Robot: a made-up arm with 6 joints. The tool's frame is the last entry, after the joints.
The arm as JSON. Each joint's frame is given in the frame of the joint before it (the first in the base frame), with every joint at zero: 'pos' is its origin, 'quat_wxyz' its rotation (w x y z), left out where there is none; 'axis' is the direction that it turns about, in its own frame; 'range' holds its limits. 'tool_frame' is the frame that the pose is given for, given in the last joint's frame.
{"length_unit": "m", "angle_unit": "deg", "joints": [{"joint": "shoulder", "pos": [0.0, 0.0, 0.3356], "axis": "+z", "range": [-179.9, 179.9]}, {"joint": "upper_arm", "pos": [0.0, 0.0, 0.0], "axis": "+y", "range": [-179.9, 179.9]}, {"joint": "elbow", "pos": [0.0, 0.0, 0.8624], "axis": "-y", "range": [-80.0, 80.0]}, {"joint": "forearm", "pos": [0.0, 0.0, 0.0], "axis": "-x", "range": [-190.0, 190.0]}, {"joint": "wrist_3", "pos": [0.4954, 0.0, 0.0], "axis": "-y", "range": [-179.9, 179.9]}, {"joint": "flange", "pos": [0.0, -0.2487, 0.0], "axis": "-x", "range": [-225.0, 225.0]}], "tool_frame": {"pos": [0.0, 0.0, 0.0]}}
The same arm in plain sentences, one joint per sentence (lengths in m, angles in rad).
The arm has six revolute joints in a row. What follows holds with every joint at zero, and every direction is one of the base frame's.
Joint 1 is mounted 0.3356 m along +z from the base frame's origin and rotates about +z, from -3.1398 to 3.1398 rad.
Joint 2 is mounted at the same point as joint 1 and rotates about +y, from -3.1398 to 3.1398 rad.
Joint 3 is mounted 0.8624 m along +z from joint 2 and rotates about -y, from -1.3963 to 1.3963 rad.
Joint 4 is mounted at the same point as joint 3 and rotates about -x, from -3.3161 to 3.3161 rad.
Joint 5 is mounted 0.4954 m along +x from joint 4 and rotates about -y, from -3.1398 to 3.1398 rad.
Joint 6 is mounted 0.2487 m along -y from joint 5 and rotates about -x, from -3.9270 to 3.9270 rad.
The tool frame, which is the frame that the pose is given for, is mounted at the same point as joint 6; its axes are parallel to the base frame's.

